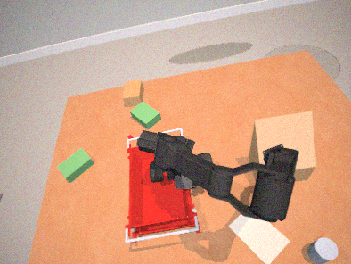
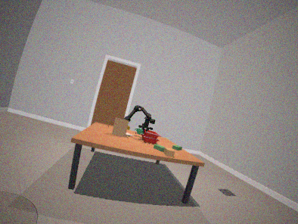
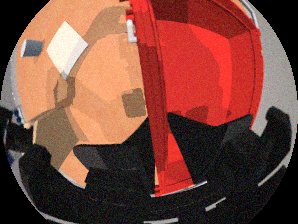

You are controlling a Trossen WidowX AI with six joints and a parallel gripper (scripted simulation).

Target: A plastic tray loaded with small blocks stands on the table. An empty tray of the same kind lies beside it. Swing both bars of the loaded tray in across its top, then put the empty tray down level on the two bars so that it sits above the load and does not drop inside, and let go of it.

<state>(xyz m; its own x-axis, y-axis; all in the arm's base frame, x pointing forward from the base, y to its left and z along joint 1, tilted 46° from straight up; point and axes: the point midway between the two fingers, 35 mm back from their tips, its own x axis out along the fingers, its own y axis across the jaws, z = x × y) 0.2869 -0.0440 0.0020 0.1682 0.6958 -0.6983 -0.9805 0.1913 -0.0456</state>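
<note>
The red tray is 80 mm ahead of my gripper tip, 30 mm above it and 10 mm to the right of it. Round my gripper tip: grey cylinder 310 mm behind, 290 mm to the left, 50 mm below; then tiny red cube 300 mm to the right, 180 mm ahead, 80 mm below; then white sheet 200 mm to the left, 180 mm behind, 80 mm below.
</note>
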